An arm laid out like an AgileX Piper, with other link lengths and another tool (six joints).
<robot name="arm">
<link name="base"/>
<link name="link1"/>
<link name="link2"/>
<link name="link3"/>
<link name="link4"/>
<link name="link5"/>
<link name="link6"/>
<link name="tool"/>
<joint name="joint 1" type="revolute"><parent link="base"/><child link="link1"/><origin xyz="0.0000 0.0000 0.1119"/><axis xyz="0 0 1"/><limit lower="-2.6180" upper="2.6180"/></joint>
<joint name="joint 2" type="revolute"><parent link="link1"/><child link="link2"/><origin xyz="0.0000 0.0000 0.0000"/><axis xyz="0 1 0"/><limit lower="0.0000" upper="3.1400"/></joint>
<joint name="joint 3" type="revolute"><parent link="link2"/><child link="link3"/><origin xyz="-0.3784 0.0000 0.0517"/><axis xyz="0 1 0"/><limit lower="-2.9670" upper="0.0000"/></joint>
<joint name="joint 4" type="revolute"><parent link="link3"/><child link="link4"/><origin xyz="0.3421 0.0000 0.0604"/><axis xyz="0.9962 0 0.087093"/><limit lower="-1.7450" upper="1.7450"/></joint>
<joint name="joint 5" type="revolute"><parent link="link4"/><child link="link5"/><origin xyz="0.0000 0.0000 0.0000"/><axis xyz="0 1 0"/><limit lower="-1.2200" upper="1.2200"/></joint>
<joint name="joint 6" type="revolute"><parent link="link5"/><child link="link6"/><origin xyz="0.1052 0.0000 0.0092"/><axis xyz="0.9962 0 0.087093"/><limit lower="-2.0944" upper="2.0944"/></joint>
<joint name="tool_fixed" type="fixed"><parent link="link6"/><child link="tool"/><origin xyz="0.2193 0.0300 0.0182" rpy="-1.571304 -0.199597 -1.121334"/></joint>
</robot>
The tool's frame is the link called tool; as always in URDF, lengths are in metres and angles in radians.
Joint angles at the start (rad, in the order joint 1, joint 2, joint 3, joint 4, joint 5, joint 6):
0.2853, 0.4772, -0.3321, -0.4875, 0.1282, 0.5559
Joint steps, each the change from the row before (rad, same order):
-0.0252, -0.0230, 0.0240, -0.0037, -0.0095, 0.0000
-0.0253, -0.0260, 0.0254, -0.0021, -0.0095, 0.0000
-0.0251, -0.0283, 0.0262, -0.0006, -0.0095, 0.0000
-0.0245, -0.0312, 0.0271, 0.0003, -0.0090, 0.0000
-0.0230, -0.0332, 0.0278, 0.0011, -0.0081, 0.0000
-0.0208, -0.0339, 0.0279, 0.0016, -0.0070, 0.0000
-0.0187, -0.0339, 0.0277, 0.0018, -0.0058, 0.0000
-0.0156, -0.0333, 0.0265, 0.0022, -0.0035, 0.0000
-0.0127, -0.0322, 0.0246, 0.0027, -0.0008, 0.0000
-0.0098, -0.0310, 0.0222, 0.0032, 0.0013, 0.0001
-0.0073, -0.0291, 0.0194, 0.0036, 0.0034, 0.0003
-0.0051, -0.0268, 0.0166, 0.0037, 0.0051, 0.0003
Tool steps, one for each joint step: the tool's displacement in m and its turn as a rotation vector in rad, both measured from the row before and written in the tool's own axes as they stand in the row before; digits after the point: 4 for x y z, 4 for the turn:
0.0050, 0.0067, -0.0058, 0.0047, 0.0215, -0.0018
0.0047, 0.0068, -0.0062, 0.0067, 0.0216, -0.0011
0.0043, 0.0066, -0.0063, 0.0085, 0.0214, -0.0006
0.0039, 0.0065, -0.0065, 0.0102, 0.0212, -0.0007
0.0033, 0.0066, -0.0064, 0.0109, 0.0202, -0.0007
0.0027, 0.0068, -0.0060, 0.0108, 0.0185, -0.0007
0.0023, 0.0070, -0.0055, 0.0101, 0.0169, -0.0006
0.0017, 0.0070, -0.0049, 0.0090, 0.0148, -0.0002
0.0014, 0.0069, -0.0044, 0.0079, 0.0129, 0.0005
0.0010, 0.0062, -0.0039, 0.0076, 0.0109, 0.0010
0.0008, 0.0055, -0.0034, 0.0071, 0.0093, 0.0017
0.0006, 0.0048, -0.0030, 0.0064, 0.0077, 0.0020

